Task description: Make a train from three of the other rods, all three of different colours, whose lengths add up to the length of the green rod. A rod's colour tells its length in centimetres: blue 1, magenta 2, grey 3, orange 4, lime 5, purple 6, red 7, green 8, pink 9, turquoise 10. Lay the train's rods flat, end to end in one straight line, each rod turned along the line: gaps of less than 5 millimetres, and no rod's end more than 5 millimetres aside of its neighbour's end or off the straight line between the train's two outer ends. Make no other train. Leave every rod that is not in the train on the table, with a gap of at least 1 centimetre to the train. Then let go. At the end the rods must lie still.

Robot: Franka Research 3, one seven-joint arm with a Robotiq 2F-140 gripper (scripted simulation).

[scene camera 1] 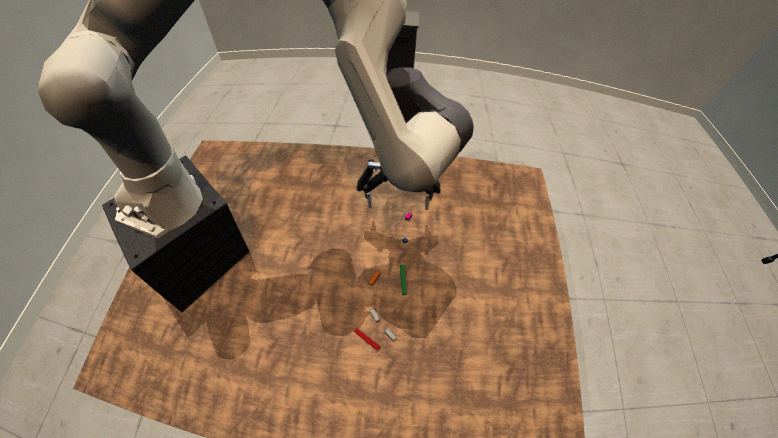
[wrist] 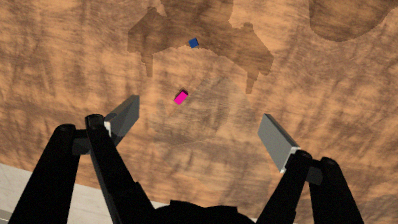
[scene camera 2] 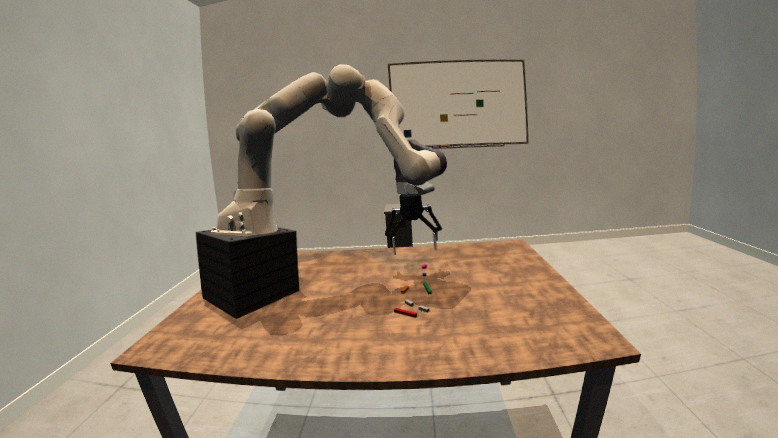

Labels:
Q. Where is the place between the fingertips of my gripper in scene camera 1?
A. At 398, 204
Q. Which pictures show my gripper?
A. Scene camera 1, the wrist view and scene camera 2: all of them.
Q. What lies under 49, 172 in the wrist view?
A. My gripper.

